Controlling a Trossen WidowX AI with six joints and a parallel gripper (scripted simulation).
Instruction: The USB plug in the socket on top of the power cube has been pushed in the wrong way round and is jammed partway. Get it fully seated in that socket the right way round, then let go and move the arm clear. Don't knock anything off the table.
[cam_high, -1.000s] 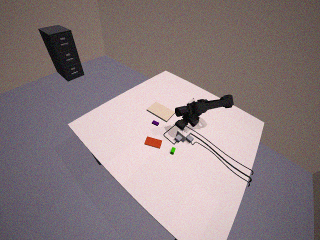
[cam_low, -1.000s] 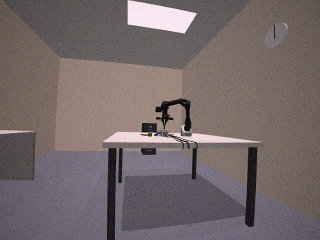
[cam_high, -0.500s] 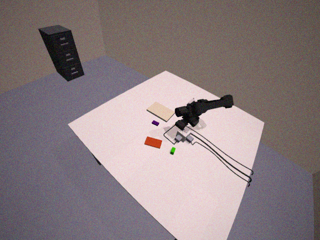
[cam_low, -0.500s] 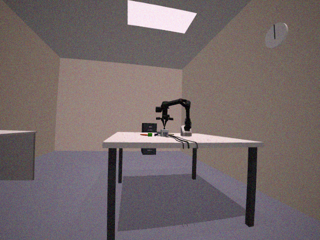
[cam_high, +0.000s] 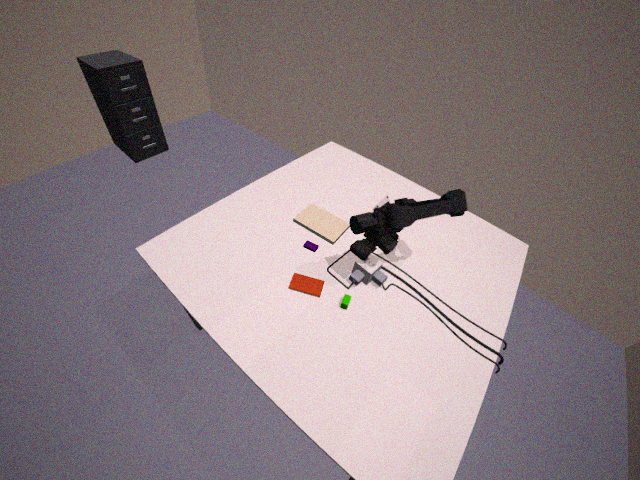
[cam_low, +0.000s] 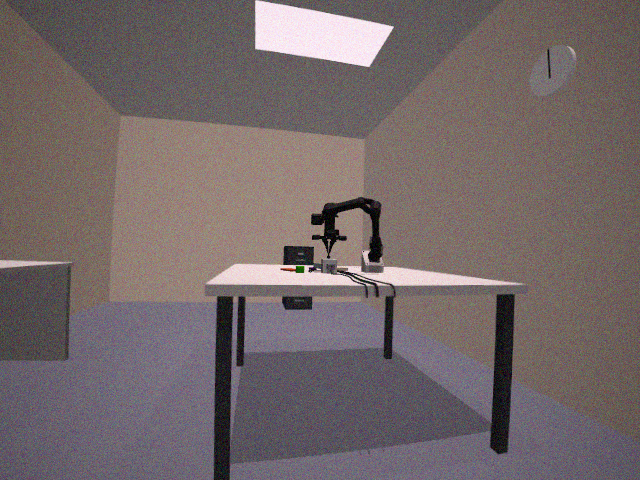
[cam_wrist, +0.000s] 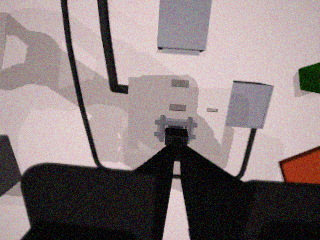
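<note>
Right now my gripper tip is 20 mm above the grey USB plug. Also, from my gripper tip: orange slab: 200 mm ahead, 100 mm to the right, 100 mm below; purple block: 60 mm ahead, 220 mm to the right, 100 mm below; green block: 160 mm ahead, 50 mm to the left, 90 mm below.
</note>
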